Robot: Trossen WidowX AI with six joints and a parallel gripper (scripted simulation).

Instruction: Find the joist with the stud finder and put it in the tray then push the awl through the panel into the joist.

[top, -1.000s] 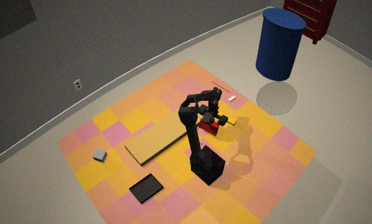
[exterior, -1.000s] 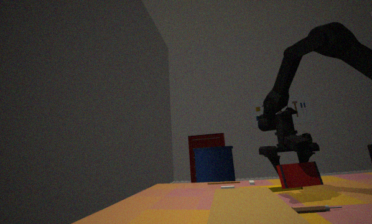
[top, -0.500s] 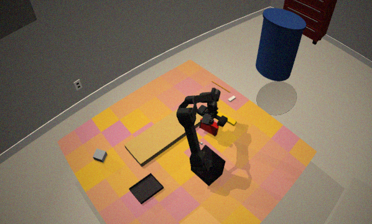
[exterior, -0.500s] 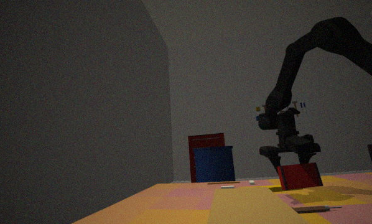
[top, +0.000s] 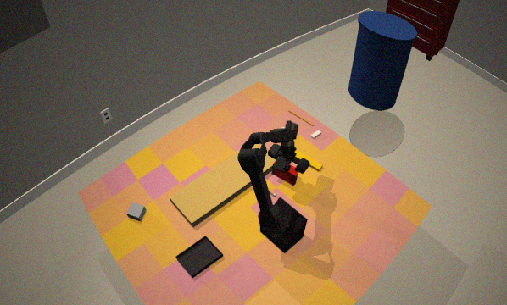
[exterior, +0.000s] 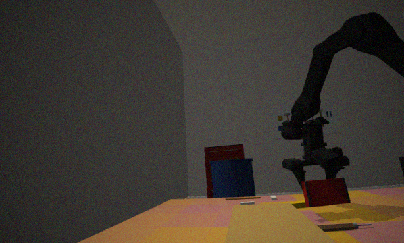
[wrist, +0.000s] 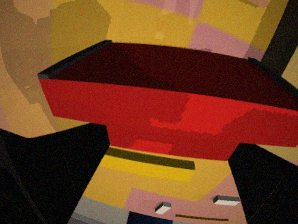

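Now: gripper tip 1 cm to the right of the red stud finder and 1 cm short of it. From my gripper tip the other things lie so: thin stick: 33 cm to the right, 26 cm ahead, 7 cm below; then awl: 12 cm to the left, 7 cm below, 3 cm behind; then yellow bar: 14 cm to the right, 7 cm below, 2 cm ahead.
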